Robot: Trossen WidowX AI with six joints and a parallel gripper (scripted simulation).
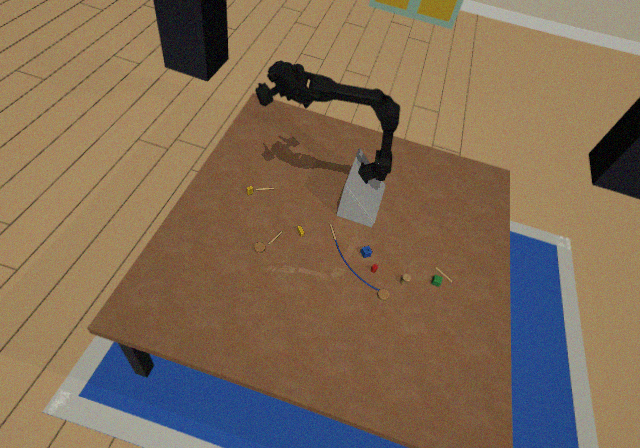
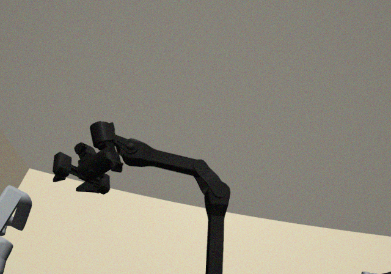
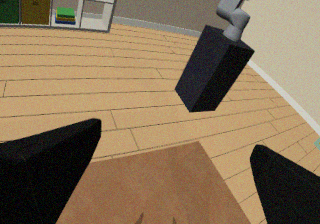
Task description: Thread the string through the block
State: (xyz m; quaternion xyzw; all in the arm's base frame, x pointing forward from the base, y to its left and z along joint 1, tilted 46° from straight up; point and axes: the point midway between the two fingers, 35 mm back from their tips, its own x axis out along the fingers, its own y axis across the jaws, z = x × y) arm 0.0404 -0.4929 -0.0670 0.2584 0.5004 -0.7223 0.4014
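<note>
The blue cube lies 520 mm to the left of my gripper tip, 420 mm below it and 250 mm ahead of it. Also, from my gripper tip: red peg: 570 mm to the left, 420 mm below, 310 mm ahead; then round wooden button: 630 mm to the left, 430 mm below, 400 mm ahead; then thin wooden stick: 430 mm below, 390 mm to the left, 220 mm ahead.
</note>
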